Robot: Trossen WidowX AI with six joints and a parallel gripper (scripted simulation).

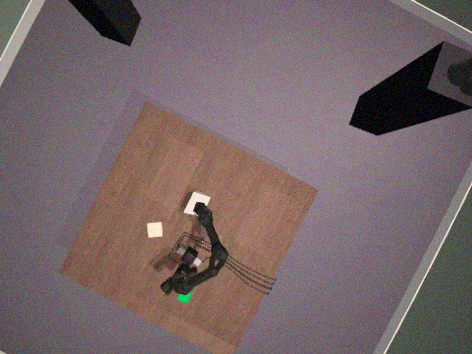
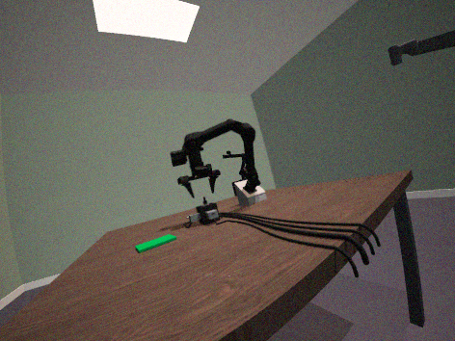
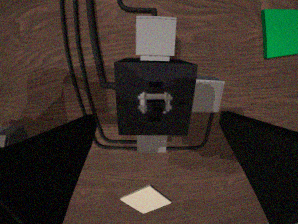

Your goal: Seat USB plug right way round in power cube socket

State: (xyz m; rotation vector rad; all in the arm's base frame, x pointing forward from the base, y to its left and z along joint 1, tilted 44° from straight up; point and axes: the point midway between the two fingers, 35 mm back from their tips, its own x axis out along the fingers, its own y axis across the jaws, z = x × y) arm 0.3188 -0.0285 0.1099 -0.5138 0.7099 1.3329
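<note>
My gripper tip is now 3 cm above the USB plug. Also, from my gripper tip: green flat block 25 cm ahead, 11 cm below, 5 cm to the left; then USB socket 5 cm below; then pale square block 28 cm to the right, 12 cm below, 7 cm behind.
</note>
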